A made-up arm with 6 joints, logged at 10 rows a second.
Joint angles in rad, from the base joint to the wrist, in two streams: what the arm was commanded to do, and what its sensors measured. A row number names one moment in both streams.
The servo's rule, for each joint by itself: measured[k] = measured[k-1] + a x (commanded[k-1-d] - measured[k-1]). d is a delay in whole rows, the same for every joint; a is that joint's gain. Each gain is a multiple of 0.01, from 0.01 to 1. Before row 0 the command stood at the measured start. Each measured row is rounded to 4 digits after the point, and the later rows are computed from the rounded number. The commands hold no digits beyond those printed.
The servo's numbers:
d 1
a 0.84 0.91 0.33 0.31 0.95 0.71
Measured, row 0: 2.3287, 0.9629, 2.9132, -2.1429, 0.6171, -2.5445
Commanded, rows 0 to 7: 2.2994, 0.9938, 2.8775, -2.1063, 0.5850, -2.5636; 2.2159, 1.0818, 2.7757, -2.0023, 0.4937, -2.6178; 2.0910, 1.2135, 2.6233, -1.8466, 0.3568, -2.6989; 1.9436, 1.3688, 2.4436, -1.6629, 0.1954, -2.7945; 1.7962, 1.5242, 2.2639, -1.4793, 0.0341, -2.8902; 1.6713, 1.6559, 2.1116, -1.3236, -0.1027, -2.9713; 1.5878, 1.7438, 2.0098, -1.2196, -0.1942, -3.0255; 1.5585, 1.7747, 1.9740, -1.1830, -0.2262, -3.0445
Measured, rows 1 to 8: 2.3287, 0.9629, 2.9132, -2.1429, 0.6171, -2.5445; 2.3041, 0.9910, 2.9014, -2.1316, 0.5866, -2.5581; 2.2300, 1.0736, 2.8599, -2.0915, 0.4983, -2.6005; 2.1132, 1.2009, 2.7818, -2.0156, 0.3639, -2.6704; 1.9707, 1.3537, 2.6702, -1.9063, 0.2038, -2.7585; 1.8241, 1.5089, 2.5361, -1.7739, 0.0426, -2.8520; 1.6957, 1.6427, 2.3960, -1.6343, -0.0954, -2.9367; 1.6051, 1.7347, 2.2686, -1.5057, -0.1893, -2.9997
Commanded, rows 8 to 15: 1.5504, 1.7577, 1.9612, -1.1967, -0.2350, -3.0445; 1.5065, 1.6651, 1.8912, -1.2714, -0.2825, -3.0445; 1.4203, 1.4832, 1.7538, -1.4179, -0.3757, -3.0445; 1.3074, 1.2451, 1.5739, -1.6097, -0.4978, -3.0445; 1.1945, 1.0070, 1.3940, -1.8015, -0.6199, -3.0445; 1.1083, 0.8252, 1.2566, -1.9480, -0.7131, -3.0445; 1.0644, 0.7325, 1.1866, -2.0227, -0.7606, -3.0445; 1.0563, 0.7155, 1.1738, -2.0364, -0.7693, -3.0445
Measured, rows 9 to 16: 1.5660, 1.7711, 2.1714, -1.4057, -0.2244, -3.0315; 1.5529, 1.7589, 2.1020, -1.3409, -0.2345, -3.0407; 1.5139, 1.6735, 2.0324, -1.3194, -0.2801, -3.0434; 1.4353, 1.5003, 1.9405, -1.3499, -0.3709, -3.0442; 1.3279, 1.2681, 1.8195, -1.4304, -0.4915, -3.0444; 1.2158, 1.0305, 1.6791, -1.5454, -0.6135, -3.0445; 1.1255, 0.8437, 1.5397, -1.6702, -0.7081, -3.0445; 1.0742, 0.7425, 1.4232, -1.7795, -0.7580, -3.0445
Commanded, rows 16 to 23: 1.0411, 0.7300, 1.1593, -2.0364, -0.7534, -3.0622; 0.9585, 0.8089, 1.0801, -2.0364, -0.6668, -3.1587; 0.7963, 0.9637, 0.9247, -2.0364, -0.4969, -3.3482; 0.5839, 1.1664, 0.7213, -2.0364, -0.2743, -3.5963; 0.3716, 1.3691, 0.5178, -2.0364, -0.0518, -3.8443; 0.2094, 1.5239, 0.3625, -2.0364, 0.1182, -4.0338; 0.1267, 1.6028, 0.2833, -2.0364, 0.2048, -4.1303; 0.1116, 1.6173, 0.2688, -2.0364, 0.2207, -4.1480
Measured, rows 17 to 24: 1.0592, 0.7179, 1.3409, -1.8591, -0.7687, -3.0445; 1.0440, 0.7289, 1.2810, -1.9141, -0.7542, -3.0571; 0.9722, 0.8017, 1.2147, -1.9520, -0.6712, -3.1292; 0.8244, 0.9491, 1.1190, -1.9782, -0.5056, -3.2847; 0.6224, 1.1468, 0.9878, -1.9962, -0.2859, -3.5059; 0.4117, 1.3491, 0.8327, -2.0087, -0.0635, -3.7462; 0.2418, 1.5082, 0.6775, -2.0173, 0.1091, -3.9504; 0.1451, 1.5943, 0.5474, -2.0232, 0.2000, -4.0781
